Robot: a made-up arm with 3 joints. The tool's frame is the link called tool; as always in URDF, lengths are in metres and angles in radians.
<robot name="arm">
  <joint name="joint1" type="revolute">
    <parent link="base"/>
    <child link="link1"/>
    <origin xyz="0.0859 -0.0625 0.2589" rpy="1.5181 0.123 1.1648"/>
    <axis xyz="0 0 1"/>
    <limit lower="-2.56" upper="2.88" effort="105" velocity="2.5"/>
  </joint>
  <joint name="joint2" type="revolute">
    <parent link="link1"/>
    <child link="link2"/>
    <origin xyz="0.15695 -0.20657 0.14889" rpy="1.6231 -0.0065 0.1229"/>
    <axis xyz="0 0 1"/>
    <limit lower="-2.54" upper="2.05" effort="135" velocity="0.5"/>
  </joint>
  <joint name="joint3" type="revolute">
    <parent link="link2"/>
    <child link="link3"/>
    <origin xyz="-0.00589 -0.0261 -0.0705" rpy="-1.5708 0 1.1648"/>
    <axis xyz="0 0 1"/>
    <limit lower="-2" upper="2.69" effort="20" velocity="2"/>
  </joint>
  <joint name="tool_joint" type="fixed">
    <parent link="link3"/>
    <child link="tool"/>
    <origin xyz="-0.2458 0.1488 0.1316" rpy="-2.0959 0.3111 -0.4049"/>
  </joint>
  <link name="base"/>
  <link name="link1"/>
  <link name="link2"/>
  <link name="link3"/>
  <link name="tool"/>
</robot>
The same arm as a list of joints. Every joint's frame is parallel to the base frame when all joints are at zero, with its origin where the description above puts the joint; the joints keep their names.
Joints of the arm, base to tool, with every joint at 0 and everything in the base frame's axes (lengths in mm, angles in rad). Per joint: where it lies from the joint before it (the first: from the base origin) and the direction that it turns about. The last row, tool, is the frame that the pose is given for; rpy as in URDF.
joint1: axis 0.920005 -0.388402 0.0523 offset 85.9 -62.5 258.9
joint2: axis 0 0.0001 -1 offset 198.5 57.7 -216.2
joint3: axis 0 -1 -0.0001 offset -26.3 4.9 70.5
tool: offset -245.8 -131.6 148.8 rpy -0.3946 0.3844 0.3365
Joint limits (rad, base to tool): -2.56..2.88 -2.54..2.05 -2..2.69

